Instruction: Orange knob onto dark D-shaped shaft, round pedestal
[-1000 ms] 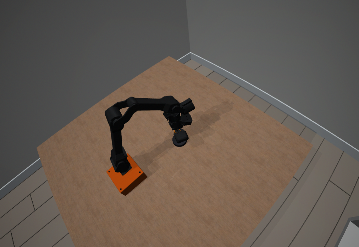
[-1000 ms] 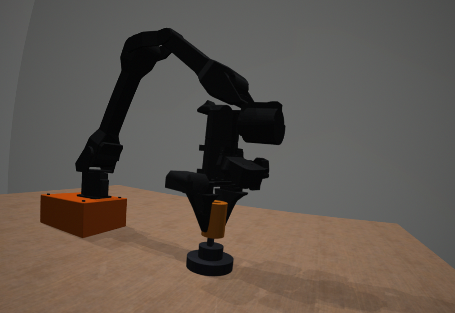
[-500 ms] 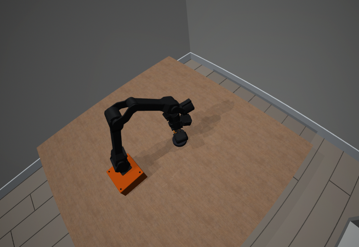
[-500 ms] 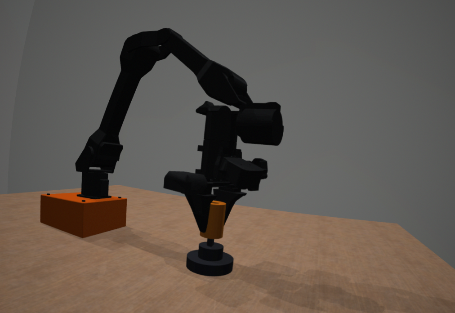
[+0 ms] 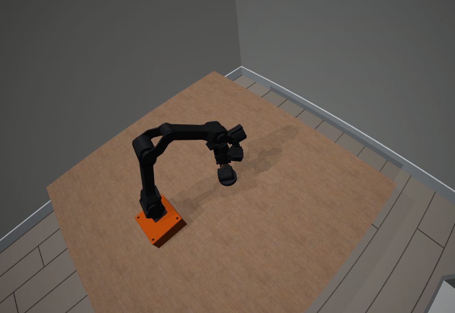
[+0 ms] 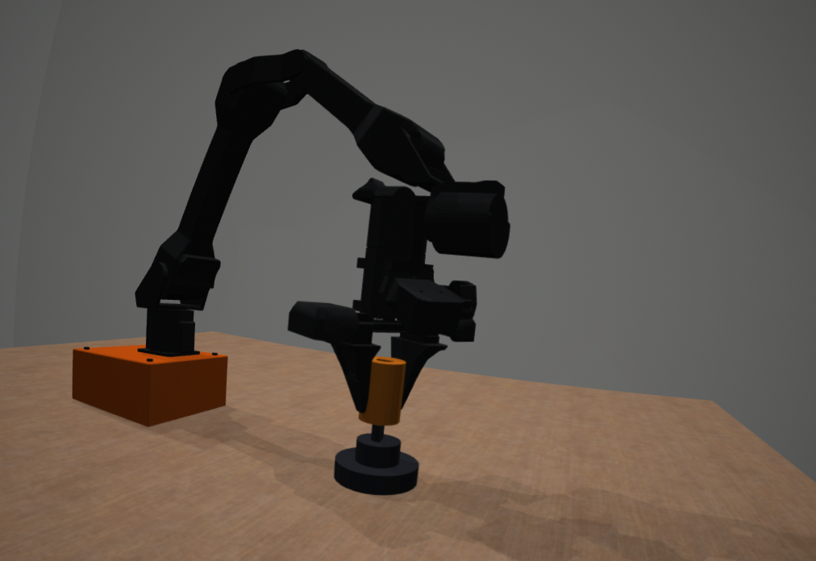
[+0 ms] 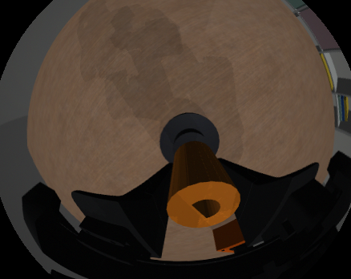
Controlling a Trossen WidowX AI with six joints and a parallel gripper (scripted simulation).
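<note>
Right now my gripper tip is 20 mm below the orange knob. Round my gripper tip: pedestal (40 mm below).
</note>
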